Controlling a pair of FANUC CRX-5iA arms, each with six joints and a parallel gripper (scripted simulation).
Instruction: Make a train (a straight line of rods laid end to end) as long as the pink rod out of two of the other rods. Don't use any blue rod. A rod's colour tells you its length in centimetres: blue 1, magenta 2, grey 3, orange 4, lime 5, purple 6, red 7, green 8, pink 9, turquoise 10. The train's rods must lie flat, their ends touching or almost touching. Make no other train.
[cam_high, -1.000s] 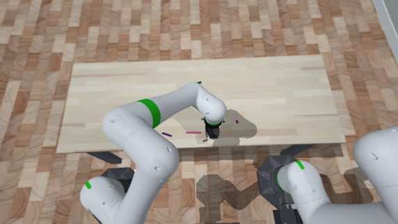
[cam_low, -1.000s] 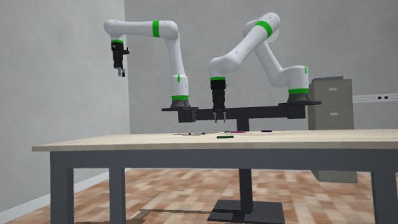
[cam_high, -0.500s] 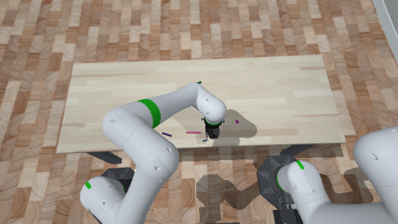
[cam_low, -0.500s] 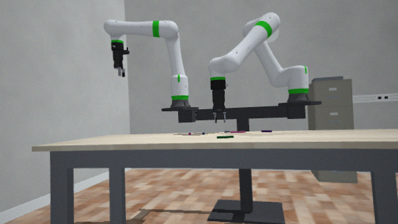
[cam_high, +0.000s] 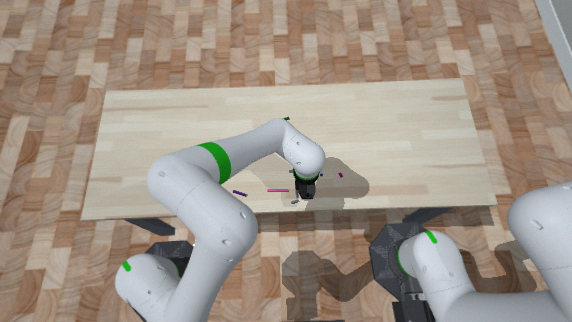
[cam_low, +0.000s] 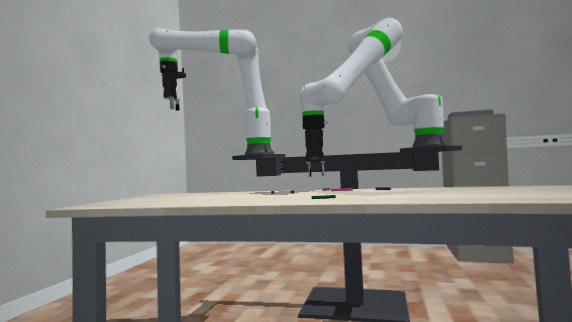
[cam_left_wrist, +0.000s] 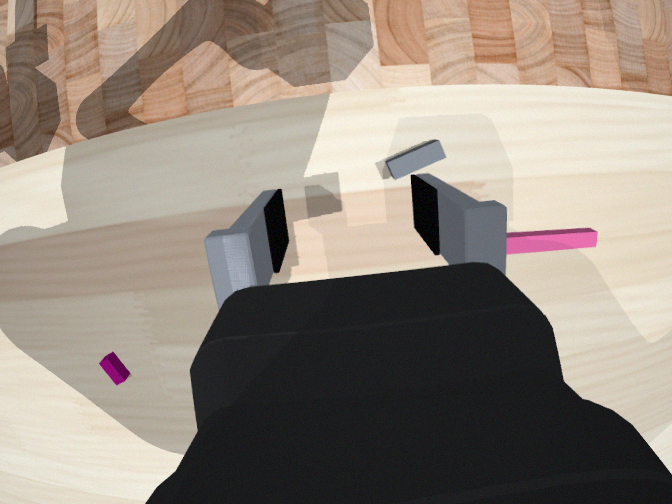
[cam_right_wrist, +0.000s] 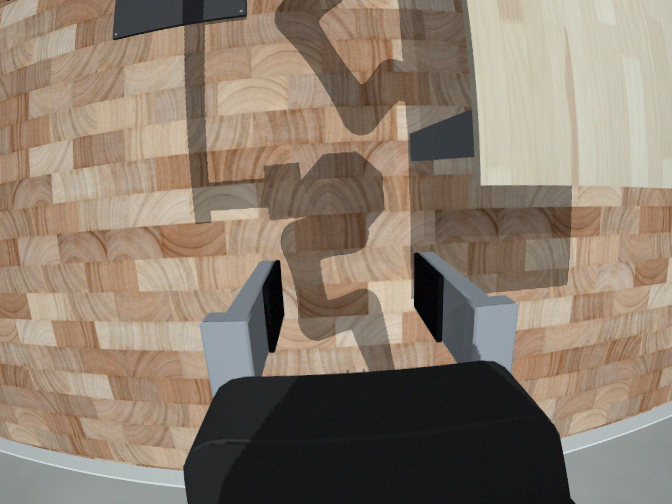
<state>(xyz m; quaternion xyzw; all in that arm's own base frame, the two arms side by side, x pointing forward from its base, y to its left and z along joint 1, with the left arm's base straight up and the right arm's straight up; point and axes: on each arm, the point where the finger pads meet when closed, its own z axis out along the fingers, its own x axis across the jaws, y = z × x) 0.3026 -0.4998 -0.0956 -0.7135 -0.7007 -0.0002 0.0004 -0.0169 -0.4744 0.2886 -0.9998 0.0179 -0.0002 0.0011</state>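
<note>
Right now the grey rod is 1 cm behind my left hand, 4 cm to the left of it and 7 cm below it. The rest, counted from my left hand: pink rod (5 cm ahead, 11 cm to the left, 7 cm below); magenta rod (10 cm ahead, 18 cm to the right, 7 cm below); blue rod (10 cm ahead, 9 cm to the right, 7 cm below).
</note>
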